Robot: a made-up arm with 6 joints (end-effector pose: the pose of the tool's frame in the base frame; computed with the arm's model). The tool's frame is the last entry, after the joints. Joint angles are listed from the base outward.
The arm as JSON. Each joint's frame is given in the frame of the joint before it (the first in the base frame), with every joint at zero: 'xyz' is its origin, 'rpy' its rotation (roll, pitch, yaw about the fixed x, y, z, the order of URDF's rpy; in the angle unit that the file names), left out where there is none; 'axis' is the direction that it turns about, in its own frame. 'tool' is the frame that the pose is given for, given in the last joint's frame.
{
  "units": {
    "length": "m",
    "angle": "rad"
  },
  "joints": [
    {
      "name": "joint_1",
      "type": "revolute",
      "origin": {
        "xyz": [
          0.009,
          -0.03,
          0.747
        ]
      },
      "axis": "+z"
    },
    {
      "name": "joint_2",
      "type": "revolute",
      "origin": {
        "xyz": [
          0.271,
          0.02,
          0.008
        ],
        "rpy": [
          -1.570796,
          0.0,
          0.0
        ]
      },
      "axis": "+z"
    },
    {
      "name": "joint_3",
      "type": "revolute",
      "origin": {
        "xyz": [
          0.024,
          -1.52,
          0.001
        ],
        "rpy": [
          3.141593,
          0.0,
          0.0
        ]
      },
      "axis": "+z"
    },
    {
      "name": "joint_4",
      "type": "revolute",
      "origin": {
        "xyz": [
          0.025,
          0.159,
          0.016
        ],
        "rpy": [
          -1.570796,
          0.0,
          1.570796
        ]
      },
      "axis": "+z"
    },
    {
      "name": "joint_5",
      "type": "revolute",
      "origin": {
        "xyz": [
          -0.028,
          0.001,
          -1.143
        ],
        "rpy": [
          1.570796,
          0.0,
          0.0
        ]
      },
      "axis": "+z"
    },
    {
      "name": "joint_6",
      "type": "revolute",
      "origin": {
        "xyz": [
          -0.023,
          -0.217,
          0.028
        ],
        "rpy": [
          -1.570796,
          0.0,
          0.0
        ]
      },
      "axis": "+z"
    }
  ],
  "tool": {
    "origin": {
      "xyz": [
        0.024,
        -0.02,
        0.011
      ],
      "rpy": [
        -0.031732,
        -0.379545,
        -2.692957
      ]
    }
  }
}
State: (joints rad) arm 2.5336 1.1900 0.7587 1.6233 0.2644 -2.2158
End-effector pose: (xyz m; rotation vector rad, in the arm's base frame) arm -2.4645 1.7144 0.8970 -0.0960 0.7930 -0.4855
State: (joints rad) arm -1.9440 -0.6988 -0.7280 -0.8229 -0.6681 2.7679
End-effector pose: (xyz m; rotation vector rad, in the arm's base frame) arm -0.0848 -0.6571 1.9292 -0.7806 -1.5140 -2.0330
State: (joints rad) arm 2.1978 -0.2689 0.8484 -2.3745 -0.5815 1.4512
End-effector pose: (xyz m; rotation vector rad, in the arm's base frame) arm -0.2223 0.1067 3.5439 0.5307 2.4148 0.3028
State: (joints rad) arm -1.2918 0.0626 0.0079 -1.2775 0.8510 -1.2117
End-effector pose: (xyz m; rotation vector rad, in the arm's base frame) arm 0.3764 -1.7184 2.3329 -1.9691 -0.2265 -0.4211
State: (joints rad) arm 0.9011 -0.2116 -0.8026 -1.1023 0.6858 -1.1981
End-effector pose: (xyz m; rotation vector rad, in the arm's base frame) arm 0.8081 0.8355 1.6138 -0.6566 -1.5588 1.6994
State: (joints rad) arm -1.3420 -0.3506 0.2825 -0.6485 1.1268 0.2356
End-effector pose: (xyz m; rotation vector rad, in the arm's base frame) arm 0.0299 -0.6677 3.1427 -1.7222 1.7062 -0.1013
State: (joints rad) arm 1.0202 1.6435 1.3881 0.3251 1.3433 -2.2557
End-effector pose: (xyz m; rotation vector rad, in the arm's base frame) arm 1.6054 2.6183 0.6119 0.2425 2.5296 -0.7896
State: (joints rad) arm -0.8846 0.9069 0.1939 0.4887 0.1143 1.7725
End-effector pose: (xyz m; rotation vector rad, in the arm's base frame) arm 1.6677 -2.0561 0.8859 -0.4360 -1.3224 -1.1979
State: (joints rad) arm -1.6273 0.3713 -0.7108 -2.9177 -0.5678 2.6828
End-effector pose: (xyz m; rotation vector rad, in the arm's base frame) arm -0.0490 -1.7813 1.1471 -0.5239 0.5494 1.6787
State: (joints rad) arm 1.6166 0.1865 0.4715 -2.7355 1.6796 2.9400
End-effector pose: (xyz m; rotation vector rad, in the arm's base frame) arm -0.0055 1.6900 2.5699 0.1346 -0.5068 -1.4155
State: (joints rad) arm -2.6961 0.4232 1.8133 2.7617 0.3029 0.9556
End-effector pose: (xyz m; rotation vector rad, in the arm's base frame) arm -0.9092 -0.5101 3.4945 -2.6026 0.6340 0.1368
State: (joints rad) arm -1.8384 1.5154 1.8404 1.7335 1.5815 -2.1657
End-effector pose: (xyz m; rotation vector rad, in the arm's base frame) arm -0.5754 -2.8687 1.3610 -1.4336 0.3971 2.6065
